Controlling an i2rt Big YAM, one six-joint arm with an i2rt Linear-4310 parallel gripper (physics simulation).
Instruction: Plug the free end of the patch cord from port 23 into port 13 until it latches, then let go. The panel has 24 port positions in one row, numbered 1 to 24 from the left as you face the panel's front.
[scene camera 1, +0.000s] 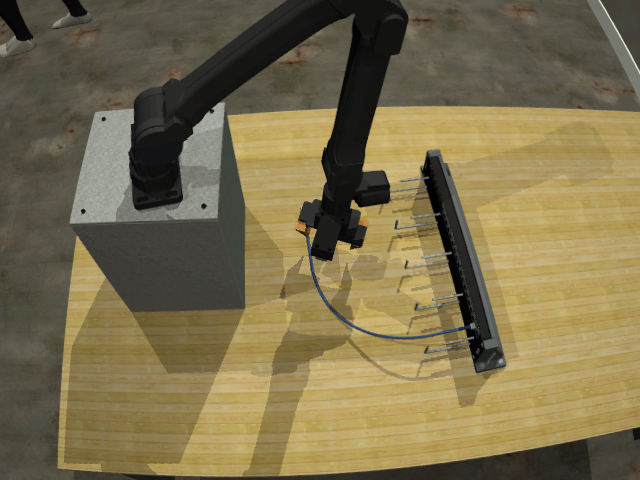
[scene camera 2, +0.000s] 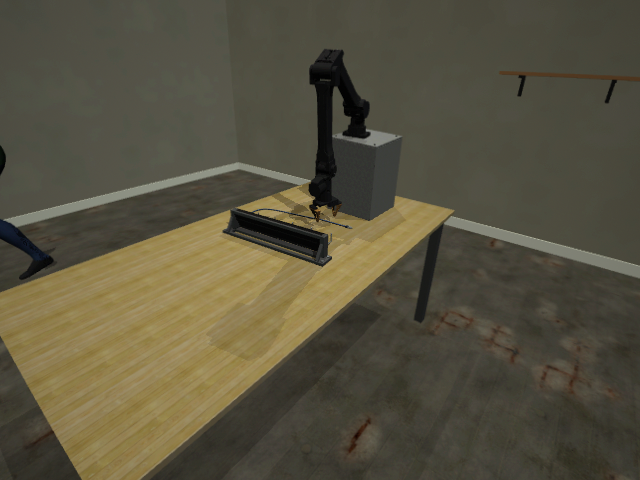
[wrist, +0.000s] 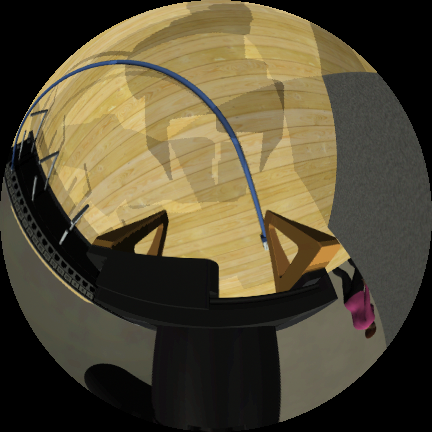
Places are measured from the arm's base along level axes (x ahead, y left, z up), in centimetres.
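Pixels of known places: gripper, fingertip midpoint: (scene camera 2: 326, 219) (wrist: 215, 215); arm's base, origin of the base link: (scene camera 1: 156, 178) (scene camera 2: 356, 135).
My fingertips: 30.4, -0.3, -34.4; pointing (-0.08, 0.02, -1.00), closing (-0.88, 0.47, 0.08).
Note:
Ahead of a thing's pixels: the offset from my fingertips to its middle, as dx, dy, dz. "spot": to the spot under its first point.
The long black 24-port panel {+23.6, -9.3, +1.6} (scene camera 1: 467, 258) (scene camera 2: 279, 235) (wrist: 52, 215) stands on the table. The blue patch cord {spot: -3.2, -14.2, -2.4} (scene camera 1: 330, 307) (wrist: 220, 117) curves from the panel. Its fixed end {spot: +22.6, -28.3, +4.9} (scene camera 1: 471, 326) sits in a port near the panel's lower end in scene camera 1. The free plug {-3.5, +10.4, -2.9} (wrist: 265, 245) (scene camera 2: 349, 227) has a clear tip and lies beside the inner side of the right-hand finger in the wrist view. My gripper (scene camera 1: 330, 237) (scene camera 2: 326, 215) (wrist: 215, 215) is wide open above the table, orange fingers pointing down, with nothing gripped. In scene camera 1 the gripper hides the plug. Port numbers are unreadable.
Thin metal hooked bars (scene camera 1: 413, 224) (wrist: 75, 224) stick out from the panel on its cord side. The grey pedestal (scene camera 1: 175, 268) (scene camera 2: 356, 175) (wrist: 380, 175) carries the arm. People (scene camera 1: 15, 25) (scene camera 2: 20, 237) (wrist: 361, 305) are off the table. A shelf (scene camera 2: 568, 75) hangs on the wall.

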